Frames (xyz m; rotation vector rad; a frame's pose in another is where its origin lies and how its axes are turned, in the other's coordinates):
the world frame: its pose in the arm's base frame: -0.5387 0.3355 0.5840 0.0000 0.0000 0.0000
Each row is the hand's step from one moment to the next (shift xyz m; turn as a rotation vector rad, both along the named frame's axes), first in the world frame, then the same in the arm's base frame.
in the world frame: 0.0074 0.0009 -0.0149 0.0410 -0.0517 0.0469
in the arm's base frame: 0.0074 0.0009 -0.0149 0.0410 -0.0517 0.0469
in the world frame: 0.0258 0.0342 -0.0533 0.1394 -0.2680 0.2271
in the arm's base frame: 0.0258 0.0342 -0.0533 0.1394 -0.2680 0.2271
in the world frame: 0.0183 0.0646 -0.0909 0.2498 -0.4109 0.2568
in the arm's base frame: 0.0183 0.0646 -0.0909 0.2498 -0.4109 0.2568
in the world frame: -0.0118 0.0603 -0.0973 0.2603 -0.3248 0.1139
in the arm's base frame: -0.0118 0.0603 -0.0973 0.2603 -0.3248 0.1139
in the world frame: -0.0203 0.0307 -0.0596 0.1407 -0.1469 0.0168
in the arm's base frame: -0.0203 0.0307 -0.0596 0.1407 -0.1469 0.0168
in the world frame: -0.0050 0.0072 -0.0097 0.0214 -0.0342 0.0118
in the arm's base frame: -0.0050 0.0072 -0.0097 0.0214 -0.0342 0.0118
